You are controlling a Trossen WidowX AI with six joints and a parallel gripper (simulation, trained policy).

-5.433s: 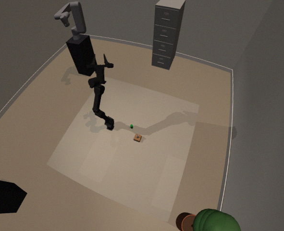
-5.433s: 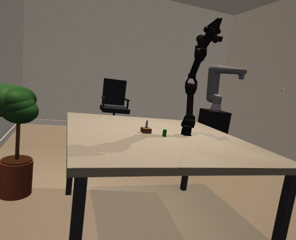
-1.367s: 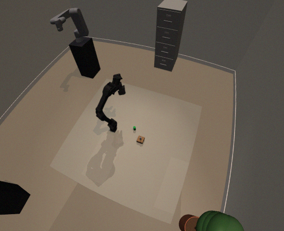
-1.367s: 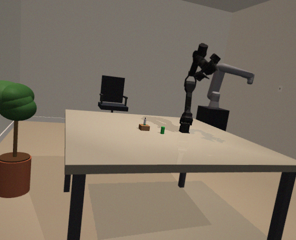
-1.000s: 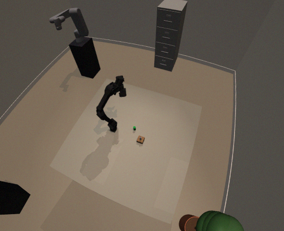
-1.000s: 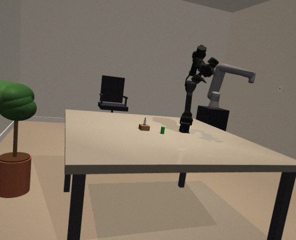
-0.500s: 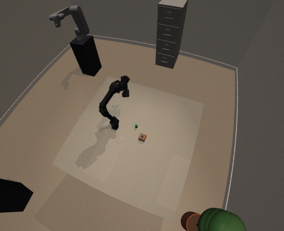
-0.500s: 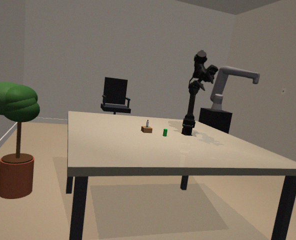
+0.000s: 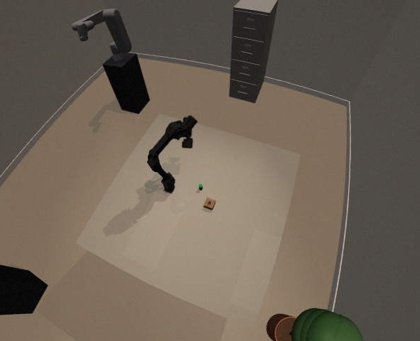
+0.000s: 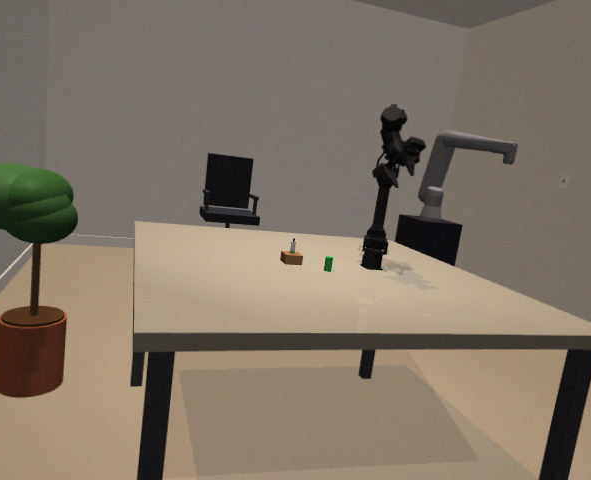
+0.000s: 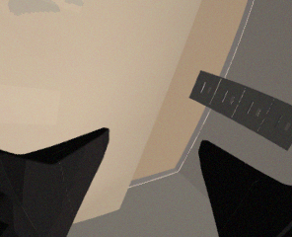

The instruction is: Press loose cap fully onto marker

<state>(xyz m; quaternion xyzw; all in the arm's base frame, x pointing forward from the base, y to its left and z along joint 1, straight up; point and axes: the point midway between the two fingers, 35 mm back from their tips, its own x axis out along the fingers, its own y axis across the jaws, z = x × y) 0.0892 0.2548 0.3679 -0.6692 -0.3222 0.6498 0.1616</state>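
My gripper tip is 32 cm above the green cap, 20 cm to the left of it and 13 cm short of it. Round my gripper tip: brown holder block (32 cm below, 29 cm to the right, 23 cm ahead); grey marker (29 cm to the right, 28 cm below, 23 cm ahead).
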